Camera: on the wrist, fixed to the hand. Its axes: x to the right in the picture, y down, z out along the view.
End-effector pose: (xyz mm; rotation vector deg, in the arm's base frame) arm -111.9 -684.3 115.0 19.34 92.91 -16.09
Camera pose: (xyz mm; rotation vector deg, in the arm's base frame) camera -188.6 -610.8 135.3 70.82 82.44 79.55
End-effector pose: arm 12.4 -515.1 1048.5 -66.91 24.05 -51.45
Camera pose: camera -49.9 -562.4 973.9 -35.41 97.78 16.57
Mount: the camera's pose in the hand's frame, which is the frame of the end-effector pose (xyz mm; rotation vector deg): -11.7 39.1 -100.1 -25.31 31.29 87.37
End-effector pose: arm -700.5 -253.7 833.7 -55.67 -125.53 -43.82
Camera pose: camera -633.6 -307.4 899.5 -108.86 -23.78 -32.33
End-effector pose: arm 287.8 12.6 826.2 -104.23 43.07 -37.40
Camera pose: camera 199.7 -49.9 822.0 -49.81 136.17 6.29
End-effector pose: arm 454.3 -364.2 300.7 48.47 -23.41 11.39
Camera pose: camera 457.9 -262.9 263.2 -7.52 -27.32 93.98
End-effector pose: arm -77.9 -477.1 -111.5 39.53 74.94 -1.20
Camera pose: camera -153.6 -402.3 -92.6 67.65 52.67 98.63
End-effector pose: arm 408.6 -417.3 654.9 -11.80 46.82 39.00
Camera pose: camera 317.9 -434.8 598.8 -7.65 73.70 132.98
